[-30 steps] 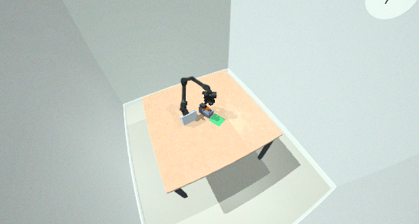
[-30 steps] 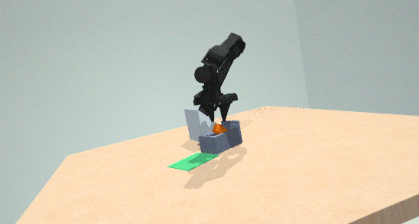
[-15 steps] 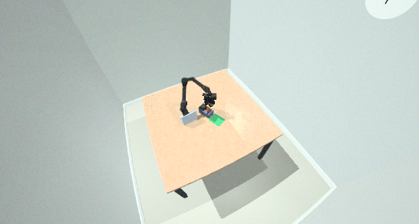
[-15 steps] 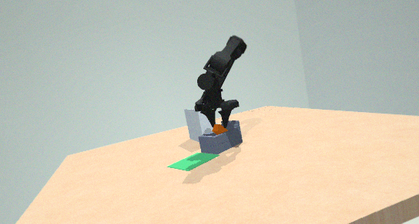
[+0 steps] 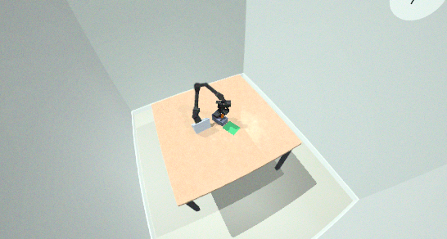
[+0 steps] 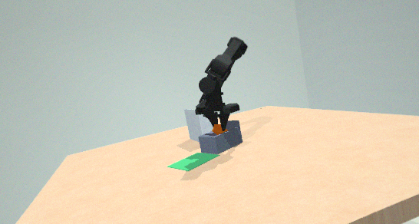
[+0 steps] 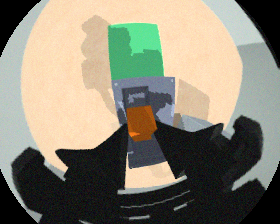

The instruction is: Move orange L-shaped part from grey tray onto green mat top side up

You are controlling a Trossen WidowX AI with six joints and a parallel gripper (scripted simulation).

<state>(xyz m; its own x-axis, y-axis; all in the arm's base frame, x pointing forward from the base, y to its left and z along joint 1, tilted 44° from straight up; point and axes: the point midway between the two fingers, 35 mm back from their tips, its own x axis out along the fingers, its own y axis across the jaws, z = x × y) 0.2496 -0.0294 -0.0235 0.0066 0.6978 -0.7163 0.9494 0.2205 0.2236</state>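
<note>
Right now the green mat is 14 cm to the right of my gripper tip, 8 cm below it and 3 cm ahead of it. Also, from my gripper tip: orange L-shaped part 3 cm to the left, 3 cm below, 3 cm behind.
</note>
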